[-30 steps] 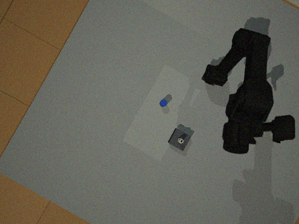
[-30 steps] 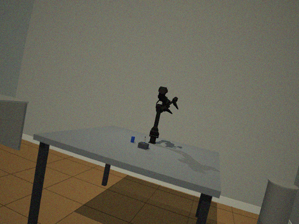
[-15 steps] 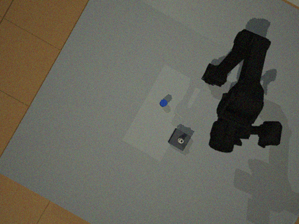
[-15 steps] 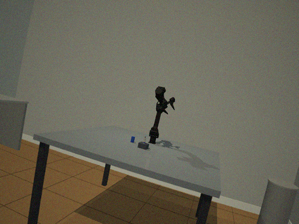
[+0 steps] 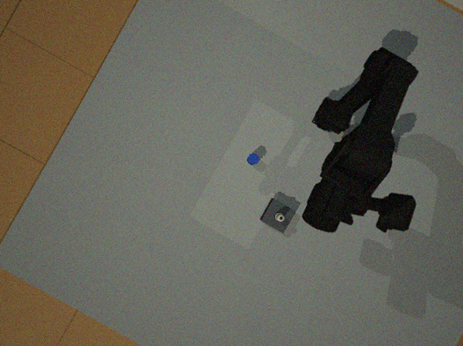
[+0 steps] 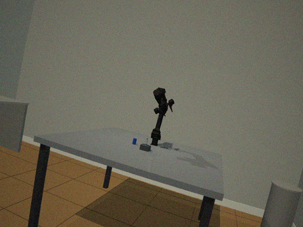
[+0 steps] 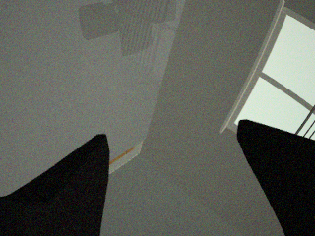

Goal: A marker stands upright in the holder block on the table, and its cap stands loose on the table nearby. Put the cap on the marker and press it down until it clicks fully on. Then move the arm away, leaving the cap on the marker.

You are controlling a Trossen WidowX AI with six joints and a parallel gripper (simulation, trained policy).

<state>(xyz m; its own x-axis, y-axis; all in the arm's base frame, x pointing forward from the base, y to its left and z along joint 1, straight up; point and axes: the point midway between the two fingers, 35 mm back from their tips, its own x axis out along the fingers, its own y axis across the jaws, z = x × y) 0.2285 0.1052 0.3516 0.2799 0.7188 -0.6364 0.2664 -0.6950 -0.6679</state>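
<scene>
My gripper tip is now 20 mm past the blue cap, 260 mm to the left of it and 300 mm above it. The rest, counted from my gripper tip: dark holder block: 80 mm ahead, 120 mm to the right, 310 mm below.
</scene>
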